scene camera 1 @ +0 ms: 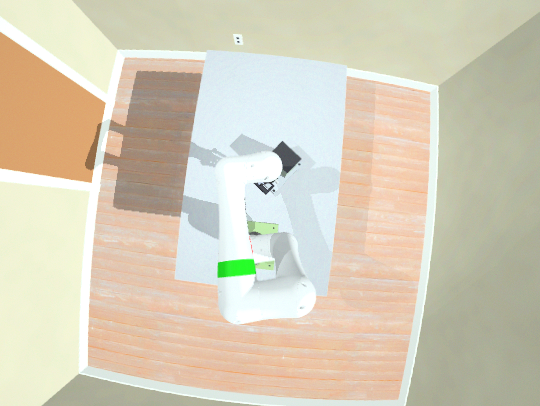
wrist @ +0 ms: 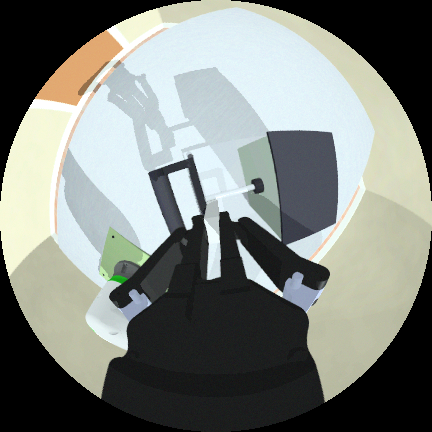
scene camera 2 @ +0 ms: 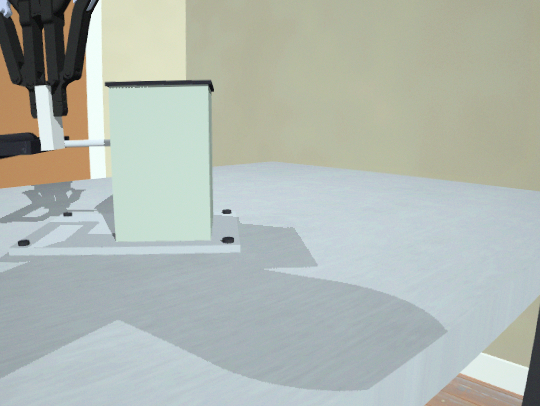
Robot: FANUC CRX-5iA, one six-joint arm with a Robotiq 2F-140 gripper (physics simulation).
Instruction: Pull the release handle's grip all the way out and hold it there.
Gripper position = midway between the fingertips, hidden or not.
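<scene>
Wrist view: base plate (wrist: 218, 165), gripper (wrist: 213, 208). Scene camera 2: gripper again (scene camera 2: 53, 149).
</scene>
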